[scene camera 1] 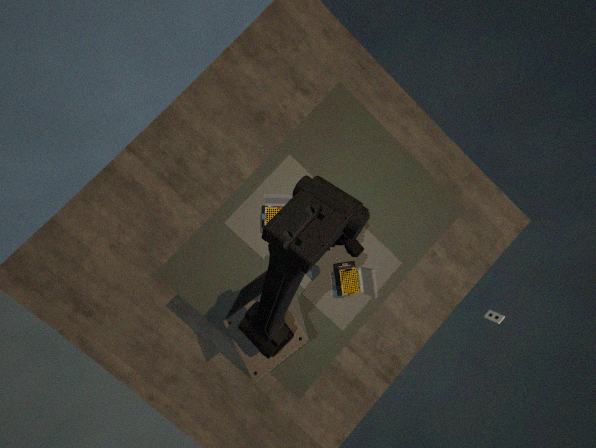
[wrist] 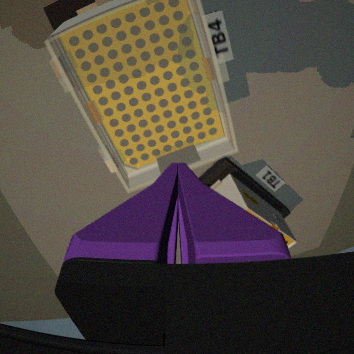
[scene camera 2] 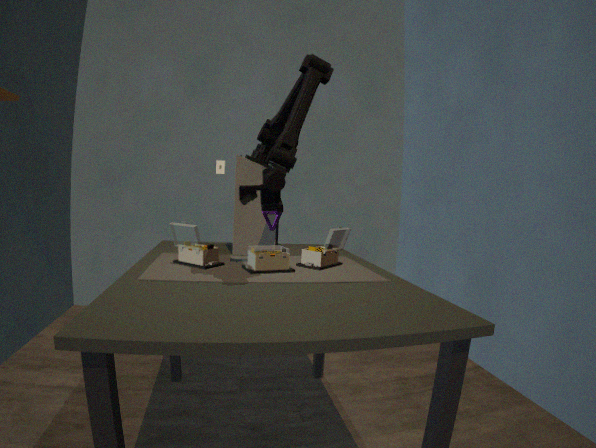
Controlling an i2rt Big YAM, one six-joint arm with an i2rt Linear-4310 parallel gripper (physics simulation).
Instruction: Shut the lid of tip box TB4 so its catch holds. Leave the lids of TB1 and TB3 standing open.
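Places are measured from the arm's base along level axes (x up, y right, z ahead), in metres.
Pixels of known places: gripper, between the fingertips: (wrist: 177,174) (scene camera 2: 272,230); arm's base, origin of its link: (scene camera 2: 257,164).
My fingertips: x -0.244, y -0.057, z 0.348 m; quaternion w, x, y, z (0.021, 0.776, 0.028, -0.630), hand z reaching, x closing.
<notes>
Ahead of a thing's pixels: the offset from my fingertips to its top centre. "spot": to the spot under its first point. Level surfaces: height alone.
Tip box TB4 @(dx -0.058, dy +0.013, dz -0.009 m) (scene camera 2: 269,261) (wrist: 145,85) stands in the middle of the row, a clear lid over its yellow rack. The lid looks down or nearly so; the catch's hold cannot be told. My gripper (scene camera 2: 272,228) (wrist: 177,174) is shut and empty, pointing down above TB4's near end in the wrist view. TB1 @(dx -0.069, dy -0.178, dz -0.107 m) (wrist: 235,191) shows partly behind the right finger. In scene view 2 the left box @(dx -0.069, dy +0.249, dz -0.064 m) (scene camera 2: 198,255) and right box @(spot: dx -0.094, dy -0.175, dz -0.029 m) (scene camera 2: 320,257) have raised lids; which is TB1 and which TB3 is unreadable. The arm hides TB4 in scene view 1.
The boxes stand on a pale mat @(dx -0.135 m) (scene camera 2: 165,272) (scene camera 1: 342,317) on the greenish table @(dx -0.138 m) (scene camera 2: 280,310) (scene camera 1: 400,175). The arm's base plate (scene camera 1: 257,365) is at the table's lower-left side in scene view 1. Two outer boxes @(dx -0.061, dy -0.187, dz -0.099 m) (scene camera 1: 272,215) @(dx -0.061, dy +0.255, dz -0.054 m) (scene camera 1: 349,281) flank the arm there.
</notes>
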